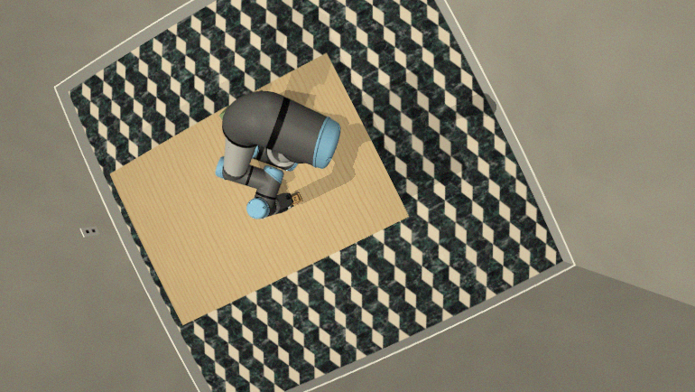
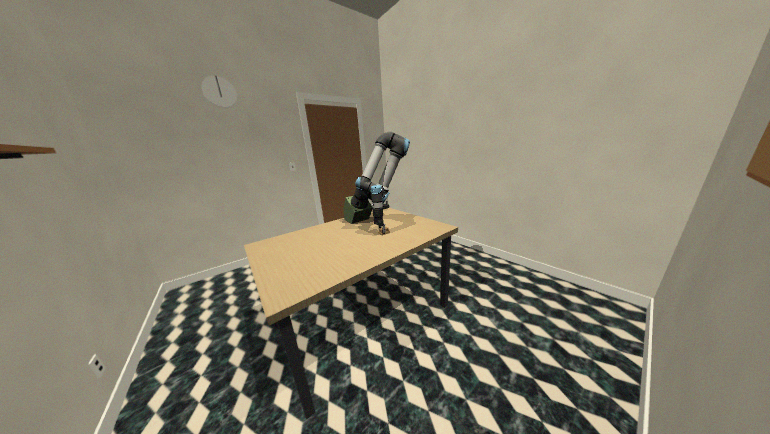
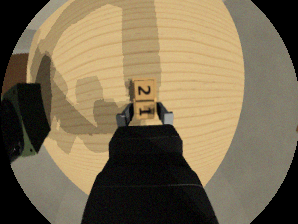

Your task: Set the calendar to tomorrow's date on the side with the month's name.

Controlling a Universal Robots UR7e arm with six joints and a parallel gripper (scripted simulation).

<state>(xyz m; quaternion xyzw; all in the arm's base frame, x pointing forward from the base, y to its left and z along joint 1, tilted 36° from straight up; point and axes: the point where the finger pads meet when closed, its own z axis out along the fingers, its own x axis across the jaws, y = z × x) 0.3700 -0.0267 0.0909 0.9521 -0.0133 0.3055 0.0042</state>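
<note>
The wooden cube lies 10 mm below my hand. From my hand the other things lie so: wooden tray 20 mm to the left, 30 mm below.
</note>
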